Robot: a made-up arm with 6 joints.
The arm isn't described. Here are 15 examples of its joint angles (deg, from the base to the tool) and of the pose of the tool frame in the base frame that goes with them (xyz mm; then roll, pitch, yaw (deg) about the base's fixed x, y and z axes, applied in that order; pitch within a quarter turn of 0, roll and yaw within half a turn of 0).
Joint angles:
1: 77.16 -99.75 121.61 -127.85 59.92 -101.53
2: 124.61 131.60 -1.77 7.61 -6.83 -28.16
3: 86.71 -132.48 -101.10 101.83 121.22 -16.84
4: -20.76 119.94 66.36 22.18 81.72 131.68
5: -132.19 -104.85 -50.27 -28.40 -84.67 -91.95
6: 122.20 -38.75 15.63 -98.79 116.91 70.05
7: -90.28 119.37 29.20 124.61 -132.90 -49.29
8: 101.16 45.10 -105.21 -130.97 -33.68 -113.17
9: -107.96 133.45 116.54 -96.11 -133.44 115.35
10: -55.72 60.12 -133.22 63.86 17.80 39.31
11: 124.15 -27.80 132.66 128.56 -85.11 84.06
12: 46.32 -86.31 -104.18 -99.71 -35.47 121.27
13: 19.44 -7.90 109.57 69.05 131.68 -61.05
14: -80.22 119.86 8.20 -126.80 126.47 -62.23
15: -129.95 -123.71 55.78 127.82 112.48 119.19
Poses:
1: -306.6 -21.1 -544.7 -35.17 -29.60 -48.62
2: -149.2 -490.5 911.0 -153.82 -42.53 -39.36
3: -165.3 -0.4 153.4 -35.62 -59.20 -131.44
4: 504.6 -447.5 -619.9 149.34 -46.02 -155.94
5: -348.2 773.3 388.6 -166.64 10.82 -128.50
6: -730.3 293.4 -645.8 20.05 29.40 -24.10
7: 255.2 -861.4 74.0 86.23 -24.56 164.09
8: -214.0 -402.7 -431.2 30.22 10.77 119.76
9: 389.1 -35.0 -381.7 45.69 -17.95 -174.10
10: -216.7 46.5 643.6 -147.32 -31.97 34.60
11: -265.2 528.5 660.5 164.25 -2.78 -15.90
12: 190.9 662.6 -373.4 63.48 -60.80 40.39
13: 178.3 434.2 -600.3 -101.64 -46.70 121.26
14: -63.2 -300.2 -523.1 -3.66 46.92 26.87
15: 161.1 233.6 -65.0 82.53 17.20 74.02
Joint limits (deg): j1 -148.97..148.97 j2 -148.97..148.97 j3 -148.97..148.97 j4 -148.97..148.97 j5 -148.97..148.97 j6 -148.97..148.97
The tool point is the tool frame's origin. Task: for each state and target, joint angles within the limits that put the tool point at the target. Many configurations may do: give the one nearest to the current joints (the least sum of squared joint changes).
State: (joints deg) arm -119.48 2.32 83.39 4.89 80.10 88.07
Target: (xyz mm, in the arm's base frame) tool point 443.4 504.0 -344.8
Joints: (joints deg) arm -70.04 13.32 127.79 17.40 67.57 91.21
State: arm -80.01 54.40 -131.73 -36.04 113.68 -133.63
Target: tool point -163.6 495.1 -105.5
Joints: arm -81.61 59.25 -136.31 -28.60 125.98 -120.12
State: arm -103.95 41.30 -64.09 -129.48 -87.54 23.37
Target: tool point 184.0 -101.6 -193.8
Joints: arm -77.78 62.73 -58.97 -91.36 -106.89 29.00
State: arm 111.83 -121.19 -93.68 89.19 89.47 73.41
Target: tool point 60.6 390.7 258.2
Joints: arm 127.43 -96.10 -130.00 103.41 83.83 58.90
